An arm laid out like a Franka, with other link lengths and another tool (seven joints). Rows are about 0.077 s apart.
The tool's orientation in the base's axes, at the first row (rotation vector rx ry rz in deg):
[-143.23, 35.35, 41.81]
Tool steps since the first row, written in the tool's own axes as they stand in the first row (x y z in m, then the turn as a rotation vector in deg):
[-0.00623, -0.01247, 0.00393, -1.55, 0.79, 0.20]
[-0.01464, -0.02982, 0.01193, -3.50, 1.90, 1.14]
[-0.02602, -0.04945, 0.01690, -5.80, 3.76, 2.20]
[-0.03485, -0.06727, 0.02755, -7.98, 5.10, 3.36]
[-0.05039, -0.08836, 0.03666, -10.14, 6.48, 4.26]
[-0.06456, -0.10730, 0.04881, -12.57, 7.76, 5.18]
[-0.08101, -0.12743, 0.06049, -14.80, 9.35, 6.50]
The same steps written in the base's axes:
[0.00040, 0.01378, 0.00443, -1.67, -0.08, 0.52]
[0.00018, 0.03425, 0.00854, -4.09, 0.11, 0.62]
[0.00007, 0.05574, 0.01736, -7.23, -0.14, 0.61]
[-0.00121, 0.07812, 0.01986, -10.03, 0.04, 0.61]
[-0.00527, 0.10418, 0.02843, -12.74, 0.05, 0.79]
[-0.01058, 0.12979, 0.03327, -15.61, 0.22, 1.13]
[-0.01681, 0.15673, 0.04015, -18.65, 0.31, 0.97]

